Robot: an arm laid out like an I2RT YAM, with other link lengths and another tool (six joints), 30 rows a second.
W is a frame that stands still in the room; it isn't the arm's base.
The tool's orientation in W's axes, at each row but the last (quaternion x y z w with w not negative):
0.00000 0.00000 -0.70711 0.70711
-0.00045 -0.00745 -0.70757 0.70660
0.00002 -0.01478 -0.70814 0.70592
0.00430 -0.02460 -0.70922 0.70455
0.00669 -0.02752 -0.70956 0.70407
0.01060 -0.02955 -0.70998 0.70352
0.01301 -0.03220 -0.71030 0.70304
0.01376 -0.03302 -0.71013 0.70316
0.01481 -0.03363 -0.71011 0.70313
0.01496 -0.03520 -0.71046 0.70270
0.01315 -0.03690 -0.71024 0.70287
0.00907 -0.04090 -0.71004 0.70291
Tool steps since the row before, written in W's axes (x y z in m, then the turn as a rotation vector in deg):
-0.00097 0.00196 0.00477 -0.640 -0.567 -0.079
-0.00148 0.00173 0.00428 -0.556 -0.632 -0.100
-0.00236 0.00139 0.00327 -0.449 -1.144 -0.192
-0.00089 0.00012 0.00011 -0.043 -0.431 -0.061
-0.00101 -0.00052 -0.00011 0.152 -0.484 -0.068
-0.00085 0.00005 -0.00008 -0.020 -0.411 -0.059
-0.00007 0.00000 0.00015 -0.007 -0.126 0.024
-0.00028 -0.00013 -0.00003 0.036 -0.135 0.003
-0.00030 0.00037 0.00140 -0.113 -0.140 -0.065
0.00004 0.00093 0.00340 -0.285 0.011 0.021
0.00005 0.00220 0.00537 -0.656 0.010 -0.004
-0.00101 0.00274 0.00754 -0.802 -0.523 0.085
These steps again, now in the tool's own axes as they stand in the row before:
-0.00196 -0.00097 0.00477 0.567 -0.640 -0.079
-0.00168 -0.00144 0.00431 0.632 -0.556 -0.102
-0.00131 -0.00229 0.00335 1.141 -0.450 -0.206
-0.00011 -0.00089 0.00015 0.429 -0.043 -0.072
0.00053 -0.00101 -0.00008 0.480 0.152 -0.090
-0.00004 -0.00085 -0.00003 0.409 -0.020 -0.069
0.00000 -0.00006 0.00015 0.127 -0.004 0.021
0.00013 -0.00028 -0.00002 0.135 0.037 -0.003
-0.00033 -0.00021 0.00143 0.139 -0.116 -0.061
-0.00083 0.00027 0.00341 -0.007 -0.283 0.041
-0.00202 0.00041 0.00542 -0.003 -0.655 0.043
-0.00239 -0.00050 0.00771 0.536 -0.789 0.117

